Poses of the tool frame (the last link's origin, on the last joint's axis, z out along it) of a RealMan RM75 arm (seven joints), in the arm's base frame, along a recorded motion.
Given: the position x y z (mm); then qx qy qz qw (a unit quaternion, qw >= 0).
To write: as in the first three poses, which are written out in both.
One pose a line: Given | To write
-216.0 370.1 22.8 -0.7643 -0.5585 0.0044 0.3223 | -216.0 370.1 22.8 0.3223 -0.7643 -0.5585 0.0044
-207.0 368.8 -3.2 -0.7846 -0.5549 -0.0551 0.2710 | -207.0 368.8 -3.2 0.2710 -0.7846 -0.5549 -0.0551
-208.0 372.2 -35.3 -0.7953 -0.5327 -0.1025 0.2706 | -208.0 372.2 -35.3 0.2706 -0.7953 -0.5327 -0.1025
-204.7 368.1 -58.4 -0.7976 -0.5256 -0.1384 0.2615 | -204.7 368.1 -58.4 0.2615 -0.7976 -0.5256 -0.1384
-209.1 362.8 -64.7 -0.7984 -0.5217 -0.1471 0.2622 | -209.1 362.8 -64.7 0.2622 -0.7984 -0.5217 -0.1471
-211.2 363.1 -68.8 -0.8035 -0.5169 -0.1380 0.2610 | -211.2 363.1 -68.8 0.2610 -0.8035 -0.5169 -0.1380
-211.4 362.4 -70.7 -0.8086 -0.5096 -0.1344 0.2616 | -211.4 362.4 -70.7 0.2616 -0.8086 -0.5096 -0.1344
